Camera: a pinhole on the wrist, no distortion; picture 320 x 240 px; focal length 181.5 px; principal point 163.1 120.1 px. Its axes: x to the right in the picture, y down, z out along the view. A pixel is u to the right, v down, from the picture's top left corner.
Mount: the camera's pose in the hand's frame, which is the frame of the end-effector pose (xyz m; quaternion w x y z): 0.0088 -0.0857 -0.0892 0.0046 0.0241 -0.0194 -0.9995
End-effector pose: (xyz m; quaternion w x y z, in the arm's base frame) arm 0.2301 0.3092 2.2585 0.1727 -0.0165 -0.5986 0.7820
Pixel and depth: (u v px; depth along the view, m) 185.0 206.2 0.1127
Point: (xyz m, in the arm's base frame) 0.2673 0.3135 2.3908
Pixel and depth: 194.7 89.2 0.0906
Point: 0.2577 0.3210 2.3195
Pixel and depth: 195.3 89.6 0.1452
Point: 0.2544 0.2649 2.3220
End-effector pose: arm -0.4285 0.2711 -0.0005 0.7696 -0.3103 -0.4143 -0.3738
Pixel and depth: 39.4 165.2 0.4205
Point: -0.6082 0.3674 0.4295
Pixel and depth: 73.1 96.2 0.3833
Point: -0.4981 0.4407 0.2984
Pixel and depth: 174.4 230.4 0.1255
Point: -0.5767 0.2200 0.0400
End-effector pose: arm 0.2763 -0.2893 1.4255 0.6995 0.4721 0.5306 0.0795
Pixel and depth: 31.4 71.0 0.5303
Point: 0.8339 -0.2816 1.2382
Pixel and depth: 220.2 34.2 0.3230
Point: 0.4421 -0.4420 1.5551
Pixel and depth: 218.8 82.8 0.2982
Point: 0.3943 -0.4727 1.4785
